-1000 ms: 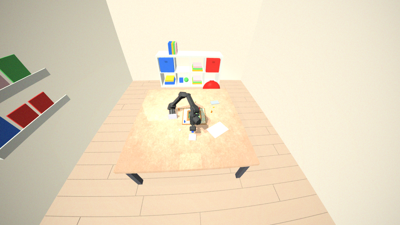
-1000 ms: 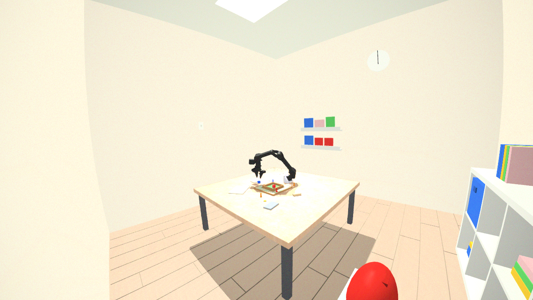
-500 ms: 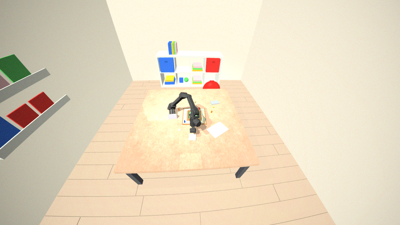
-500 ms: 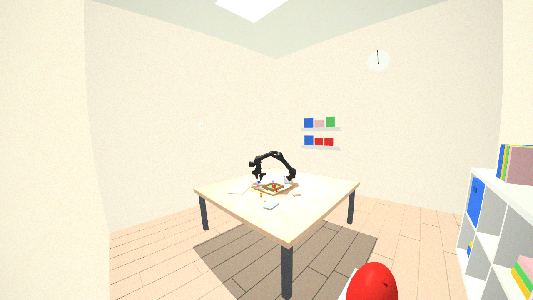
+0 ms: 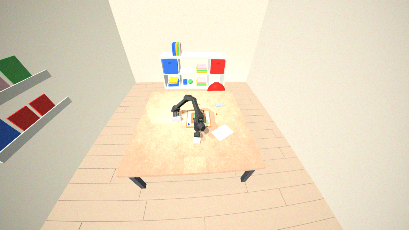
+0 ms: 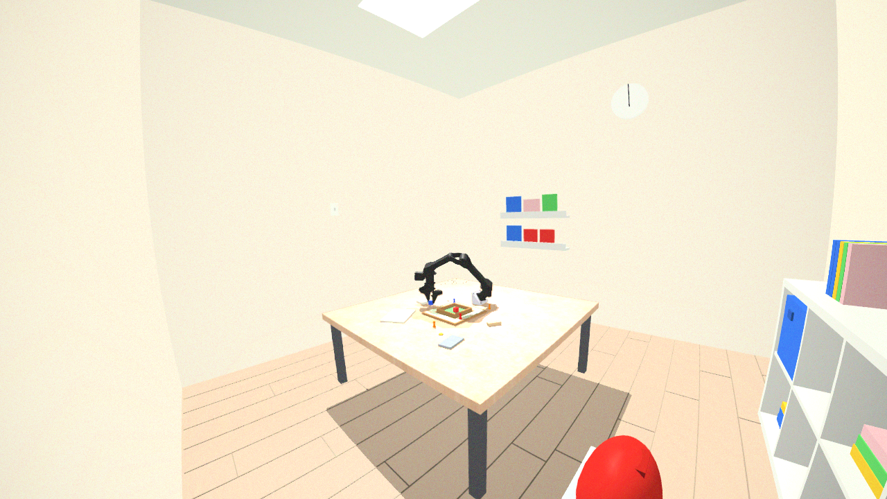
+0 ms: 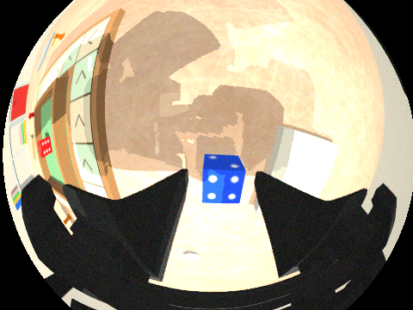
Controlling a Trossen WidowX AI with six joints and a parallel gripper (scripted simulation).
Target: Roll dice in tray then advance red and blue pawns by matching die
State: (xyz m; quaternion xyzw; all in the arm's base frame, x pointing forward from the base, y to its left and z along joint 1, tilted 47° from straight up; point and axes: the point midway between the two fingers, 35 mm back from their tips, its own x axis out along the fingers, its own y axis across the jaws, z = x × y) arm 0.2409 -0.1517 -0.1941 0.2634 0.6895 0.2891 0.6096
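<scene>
Now: gripper tip 360 mm to the right of the red pawn, 100 mm short of it and 20 mm below it. From my gripper tip the other things lie so: white sheet (280 mm ahead, 20 mm to the left, 10 mm below); then green tray (250 mm to the left, 30 mm ahead); then blue pawn (140 mm to the left, 90 mm behind, 20 mm above).
</scene>
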